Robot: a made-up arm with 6 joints. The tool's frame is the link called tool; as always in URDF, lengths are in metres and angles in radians. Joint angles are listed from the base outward. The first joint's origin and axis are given. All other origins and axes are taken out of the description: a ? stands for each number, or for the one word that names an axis. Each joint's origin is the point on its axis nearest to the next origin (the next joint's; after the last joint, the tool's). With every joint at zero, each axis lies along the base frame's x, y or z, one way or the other. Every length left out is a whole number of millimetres.
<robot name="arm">
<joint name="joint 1" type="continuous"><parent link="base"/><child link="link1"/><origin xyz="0.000 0.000 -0.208"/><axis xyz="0 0 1"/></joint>
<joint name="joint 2" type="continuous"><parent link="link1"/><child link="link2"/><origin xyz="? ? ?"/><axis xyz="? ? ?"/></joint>
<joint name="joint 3" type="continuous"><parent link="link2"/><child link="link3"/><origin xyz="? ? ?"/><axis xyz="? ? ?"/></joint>
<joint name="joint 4" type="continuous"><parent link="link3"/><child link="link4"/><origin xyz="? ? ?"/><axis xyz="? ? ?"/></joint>
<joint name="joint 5" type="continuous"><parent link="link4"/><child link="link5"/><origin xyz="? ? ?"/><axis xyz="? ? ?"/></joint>
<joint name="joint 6" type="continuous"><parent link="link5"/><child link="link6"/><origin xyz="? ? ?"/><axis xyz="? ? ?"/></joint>
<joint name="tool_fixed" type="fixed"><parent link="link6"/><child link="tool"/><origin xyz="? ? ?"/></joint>
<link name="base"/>
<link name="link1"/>
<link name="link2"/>
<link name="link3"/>
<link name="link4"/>
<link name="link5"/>
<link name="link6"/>
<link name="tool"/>
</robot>
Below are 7 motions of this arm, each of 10 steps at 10 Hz.
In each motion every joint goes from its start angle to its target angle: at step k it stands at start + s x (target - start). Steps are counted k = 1, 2, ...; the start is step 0. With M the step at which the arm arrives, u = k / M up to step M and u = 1 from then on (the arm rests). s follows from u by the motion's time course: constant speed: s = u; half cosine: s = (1 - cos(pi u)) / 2; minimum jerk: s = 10 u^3 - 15 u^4 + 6 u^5.
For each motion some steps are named. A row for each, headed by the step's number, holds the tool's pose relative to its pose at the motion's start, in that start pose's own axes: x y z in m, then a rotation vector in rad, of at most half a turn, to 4 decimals.
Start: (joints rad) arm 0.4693 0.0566 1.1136 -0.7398 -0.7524 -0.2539
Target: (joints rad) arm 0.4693 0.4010 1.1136 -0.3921 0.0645 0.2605
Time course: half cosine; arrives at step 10
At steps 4, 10:
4: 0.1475 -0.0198 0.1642 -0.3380 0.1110 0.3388
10: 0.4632 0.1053 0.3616 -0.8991 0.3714 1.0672

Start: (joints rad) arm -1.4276 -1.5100 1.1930 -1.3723 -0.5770 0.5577
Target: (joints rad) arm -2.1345 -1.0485 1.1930 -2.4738 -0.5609 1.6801
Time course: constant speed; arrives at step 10
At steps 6, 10:
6: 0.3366 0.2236 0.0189 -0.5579 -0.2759 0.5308
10: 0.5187 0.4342 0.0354 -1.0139 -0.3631 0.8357

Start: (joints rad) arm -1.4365 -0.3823 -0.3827 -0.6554 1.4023 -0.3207
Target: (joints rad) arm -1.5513 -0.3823 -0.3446 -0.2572 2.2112 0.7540
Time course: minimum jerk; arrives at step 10
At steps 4, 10:
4: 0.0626 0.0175 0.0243 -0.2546 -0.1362 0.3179
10: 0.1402 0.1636 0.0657 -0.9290 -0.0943 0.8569

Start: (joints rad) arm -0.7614 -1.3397 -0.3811 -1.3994 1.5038 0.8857
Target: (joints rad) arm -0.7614 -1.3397 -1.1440 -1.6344 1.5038 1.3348
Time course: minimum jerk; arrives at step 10
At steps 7, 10:
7: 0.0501 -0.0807 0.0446 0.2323 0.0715 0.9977
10: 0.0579 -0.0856 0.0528 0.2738 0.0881 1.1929

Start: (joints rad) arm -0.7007 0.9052 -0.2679 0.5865 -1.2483 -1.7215
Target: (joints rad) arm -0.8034 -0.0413 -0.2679 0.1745 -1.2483 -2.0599
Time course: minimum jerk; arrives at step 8
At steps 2, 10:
2: 0.0796 -0.0121 -0.0561 0.0561 -0.0359 0.0388
10: 0.8076 0.2562 -0.3978 0.5561 -0.1337 0.4423

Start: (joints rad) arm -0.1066 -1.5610 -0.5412 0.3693 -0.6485 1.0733
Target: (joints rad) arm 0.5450 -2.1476 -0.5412 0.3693 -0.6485 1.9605
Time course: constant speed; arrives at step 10
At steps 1, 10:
1: -0.0210 -0.0009 -0.0039 -0.0165 -0.0552 0.1548
10: -0.2047 0.0559 -0.1599 -0.5522 -0.4428 1.4231

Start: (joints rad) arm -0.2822 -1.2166 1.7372 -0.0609 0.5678 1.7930
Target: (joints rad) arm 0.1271 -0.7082 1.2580 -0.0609 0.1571 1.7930
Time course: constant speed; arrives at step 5
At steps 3, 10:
3: 0.0128 -0.1238 -0.1299 -0.3810 -0.6845 0.2352
10: 0.0297 -0.2260 -0.2029 -0.6037 -1.1109 0.4561

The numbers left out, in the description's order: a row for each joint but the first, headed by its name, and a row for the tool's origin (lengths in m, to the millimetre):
joint 2: xyz -0.111 -0.032 0.000, axis 0 1 0
joint 3: xyz -0.322 0.000 0.316, axis -1 0 0
joint 4: xyz 0.000 -0.066 -0.034, axis 0 0 1
joint 5: xyz -0.470 0.045 0.000, axis -1 0 0
joint 6: xyz 0.000 0.032 -0.029, axis 0 0 1
tool: xyz -0.006 -0.251 0.000

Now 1 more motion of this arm.
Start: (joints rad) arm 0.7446 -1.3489 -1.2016 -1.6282 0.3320 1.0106
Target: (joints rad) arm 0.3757 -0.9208 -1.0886 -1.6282 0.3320 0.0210
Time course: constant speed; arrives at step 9
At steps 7, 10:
7: 0.0110 0.3651 -0.1549 -0.1482 -0.1825 -1.2105
10: 0.0840 0.4812 -0.2160 -0.1555 -0.2606 -1.5562

